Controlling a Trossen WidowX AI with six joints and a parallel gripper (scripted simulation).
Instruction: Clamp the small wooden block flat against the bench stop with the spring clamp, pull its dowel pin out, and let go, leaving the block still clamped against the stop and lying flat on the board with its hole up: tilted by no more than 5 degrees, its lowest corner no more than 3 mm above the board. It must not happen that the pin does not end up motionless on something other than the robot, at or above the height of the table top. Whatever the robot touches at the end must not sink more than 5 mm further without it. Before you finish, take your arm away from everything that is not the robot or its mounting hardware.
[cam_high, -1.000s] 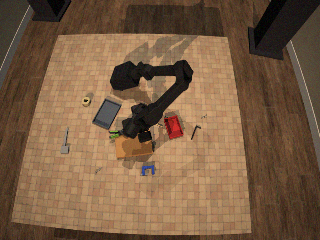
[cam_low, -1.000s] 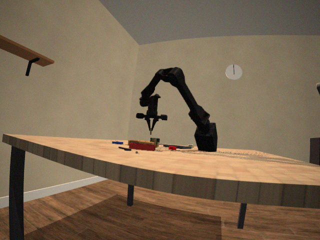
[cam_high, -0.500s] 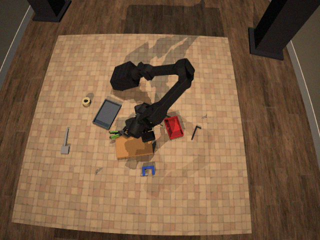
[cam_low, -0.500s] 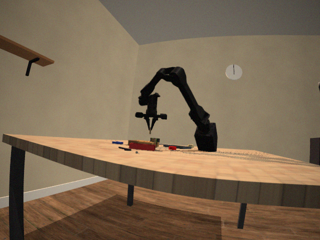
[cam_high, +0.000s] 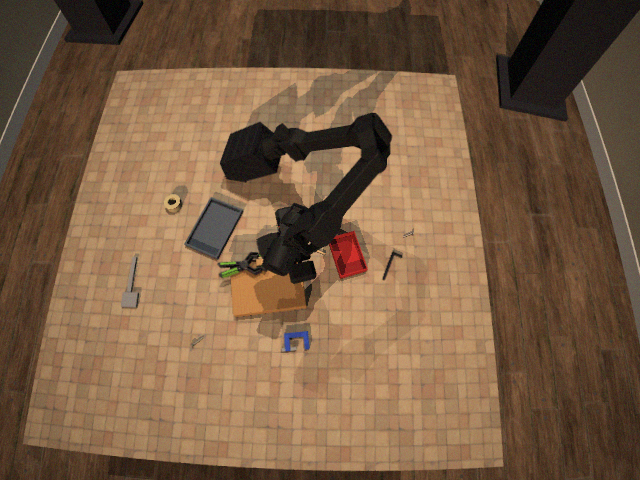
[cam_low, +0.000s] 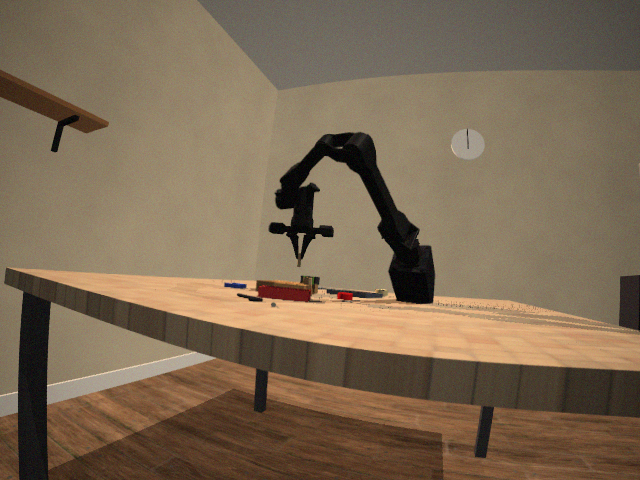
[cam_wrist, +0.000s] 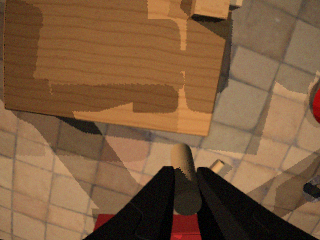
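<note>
The red bin is 13 cm to the left of my hand, 13 cm below it and 5 cm behind it. From my hand the other things lie so: dowel pin 4 cm below; small wooden block 10 cm below, 9 cm to the right, 2 cm ahead; wooden board 13 cm below, 7 cm to the right, 7 cm ahead.
</note>
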